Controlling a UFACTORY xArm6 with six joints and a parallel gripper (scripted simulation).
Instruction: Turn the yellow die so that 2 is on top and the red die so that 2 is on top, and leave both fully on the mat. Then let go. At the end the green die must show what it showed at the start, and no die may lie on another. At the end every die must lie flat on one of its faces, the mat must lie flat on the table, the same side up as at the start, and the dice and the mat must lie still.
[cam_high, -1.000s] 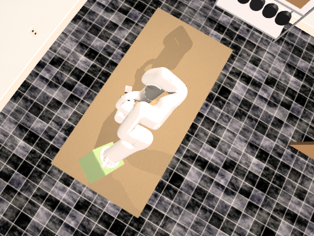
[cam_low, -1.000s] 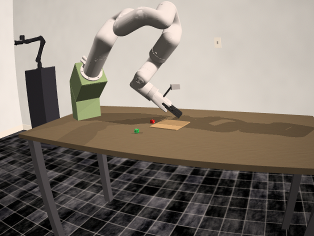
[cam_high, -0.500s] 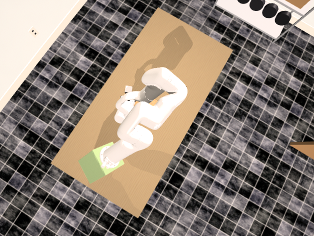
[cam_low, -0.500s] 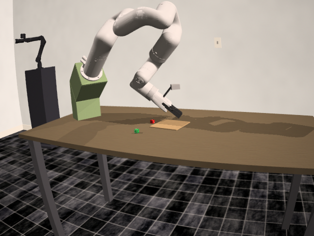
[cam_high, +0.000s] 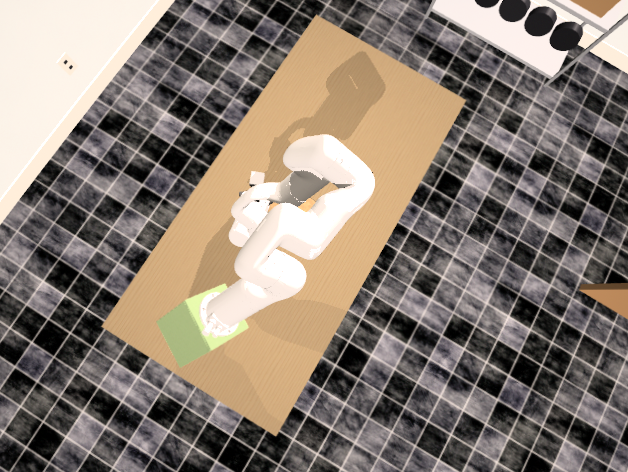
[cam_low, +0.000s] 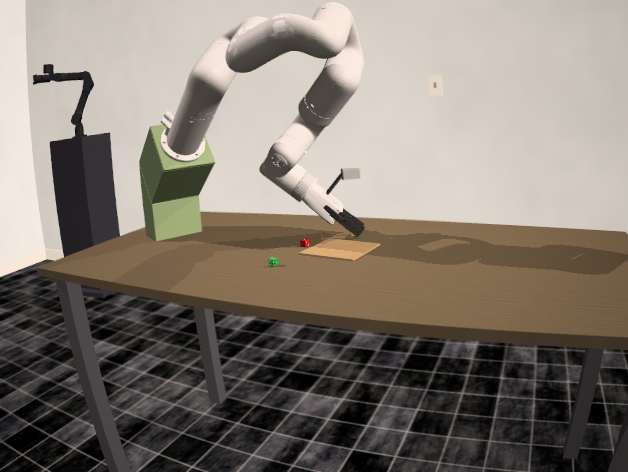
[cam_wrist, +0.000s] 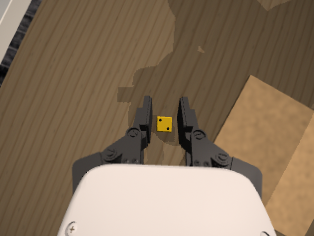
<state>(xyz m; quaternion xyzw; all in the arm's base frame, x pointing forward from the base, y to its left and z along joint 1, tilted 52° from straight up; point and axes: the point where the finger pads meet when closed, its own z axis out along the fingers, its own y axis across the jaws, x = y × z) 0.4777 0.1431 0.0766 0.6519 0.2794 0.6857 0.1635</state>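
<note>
Now: the yellow die 20 mm below my hand. Round my hand: red die (110 mm to the right, 100 mm behind, 20 mm below); then green die (270 mm to the right, 130 mm behind, 20 mm below); then tan mat (130 mm to the right, 20 mm below, 10 mm behind).
</note>
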